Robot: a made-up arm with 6 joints. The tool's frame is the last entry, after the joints.
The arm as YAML. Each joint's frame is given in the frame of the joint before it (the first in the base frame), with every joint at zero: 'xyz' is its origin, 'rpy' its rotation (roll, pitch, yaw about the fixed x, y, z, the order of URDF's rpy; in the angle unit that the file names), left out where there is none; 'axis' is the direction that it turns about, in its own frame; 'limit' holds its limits. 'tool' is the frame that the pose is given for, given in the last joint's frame.
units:
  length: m
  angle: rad
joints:
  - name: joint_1
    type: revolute
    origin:
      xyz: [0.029, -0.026, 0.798]
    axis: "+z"
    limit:
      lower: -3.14
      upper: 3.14
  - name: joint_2
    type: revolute
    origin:
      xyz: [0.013, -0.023, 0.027]
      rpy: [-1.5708, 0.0, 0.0]
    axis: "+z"
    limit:
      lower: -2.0
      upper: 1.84
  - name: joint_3
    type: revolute
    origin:
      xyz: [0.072, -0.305, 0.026]
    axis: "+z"
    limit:
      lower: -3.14
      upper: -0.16
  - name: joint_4
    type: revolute
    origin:
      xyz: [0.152, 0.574, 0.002]
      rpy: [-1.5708, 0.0, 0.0]
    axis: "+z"
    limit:
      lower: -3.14
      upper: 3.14
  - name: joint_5
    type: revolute
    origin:
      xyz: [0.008, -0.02, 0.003]
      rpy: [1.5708, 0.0, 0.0]
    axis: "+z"
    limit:
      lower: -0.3
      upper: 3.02
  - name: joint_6
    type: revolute
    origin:
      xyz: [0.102, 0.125, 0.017]
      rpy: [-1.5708, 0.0, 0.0]
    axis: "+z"
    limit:
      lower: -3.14
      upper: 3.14
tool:
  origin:
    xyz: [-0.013, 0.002, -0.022]
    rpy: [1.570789, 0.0, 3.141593]
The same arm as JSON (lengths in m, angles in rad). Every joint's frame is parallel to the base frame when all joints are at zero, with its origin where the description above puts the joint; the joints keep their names.
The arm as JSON. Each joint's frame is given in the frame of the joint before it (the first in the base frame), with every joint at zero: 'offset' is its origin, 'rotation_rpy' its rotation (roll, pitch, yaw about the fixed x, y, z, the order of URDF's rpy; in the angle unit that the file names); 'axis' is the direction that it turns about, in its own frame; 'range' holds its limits. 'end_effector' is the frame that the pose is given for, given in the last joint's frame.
{
  "length_unit": "m",
  "angle_unit": "rad",
  "chain": [
    {
      "id": "joint_1",
      "offset": [
        0.029,
        -0.026,
        0.798
      ],
      "rotation_rpy": [
        0.0,
        0.0,
        0.0
      ],
      "axis": "+z",
      "range": [
        -3.14,
        3.14
      ]
    },
    {
      "id": "joint_2",
      "offset": [
        0.013,
        -0.023,
        0.027
      ],
      "rotation_rpy": [
        0.0,
        0.0,
        0.0
      ],
      "axis": "+y",
      "range": [
        -2.0,
        1.84
      ]
    },
    {
      "id": "joint_3",
      "offset": [
        0.072,
        0.026,
        0.305
      ],
      "rotation_rpy": [
        0.0,
        0.0,
        0.0
      ],
      "axis": "+y",
      "range": [
        -3.14,
        -0.16
      ]
    },
    {
      "id": "joint_4",
      "offset": [
        0.152,
        0.002,
        -0.574
      ],
      "rotation_rpy": [
        0.0,
        0.0,
        0.0
      ],
      "axis": "-z",
      "range": [
        -3.14,
        3.14
      ]
    },
    {
      "id": "joint_5",
      "offset": [
        0.008,
        0.02,
        -0.003
      ],
      "rotation_rpy": [
        0.0,
        0.0,
        0.0
      ],
      "axis": "+y",
      "range": [
        -0.3,
        3.02
      ]
    },
    {
      "id": "joint_6",
      "offset": [
        0.102,
        0.017,
        -0.125
      ],
      "rotation_rpy": [
        0.0,
        0.0,
        0.0
      ],
      "axis": "-z",
      "range": [
        -3.14,
        3.14
      ]
    }
  ],
  "end_effector": {
    "offset": [
      -0.013,
      -0.002,
      0.022
    ],
    "rotation_rpy": [
      -1.5708,
      0.0,
      3.1416
    ]
  }
}

